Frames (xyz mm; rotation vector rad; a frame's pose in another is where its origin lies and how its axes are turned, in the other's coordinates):
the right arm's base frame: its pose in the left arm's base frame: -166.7 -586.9 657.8 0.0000 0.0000 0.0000
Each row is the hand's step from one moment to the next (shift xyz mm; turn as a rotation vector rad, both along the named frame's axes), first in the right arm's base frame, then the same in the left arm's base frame.
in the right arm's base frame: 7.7 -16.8 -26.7 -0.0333 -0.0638 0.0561
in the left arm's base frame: 7.7 -16.8 -26.7 -0.0333 -0.0638 0.0561
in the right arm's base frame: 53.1 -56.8 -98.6 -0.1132 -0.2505 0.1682
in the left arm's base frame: 53.1 -56.8 -98.6 -0.1132 -0.2505 0.1682
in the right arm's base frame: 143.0 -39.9 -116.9 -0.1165 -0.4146 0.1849
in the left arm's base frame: 143.0 -39.9 -116.9 -0.1165 -0.4146 0.1849
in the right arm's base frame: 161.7 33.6 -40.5 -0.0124 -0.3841 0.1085
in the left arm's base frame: 161.7 33.6 -40.5 -0.0124 -0.3841 0.1085
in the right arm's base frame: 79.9 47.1 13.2 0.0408 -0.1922 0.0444
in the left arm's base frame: 79.9 47.1 13.2 0.0408 -0.1922 0.0444
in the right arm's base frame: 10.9 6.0 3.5 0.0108 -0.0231 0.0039
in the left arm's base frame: 10.9 6.0 3.5 0.0108 -0.0231 0.0039
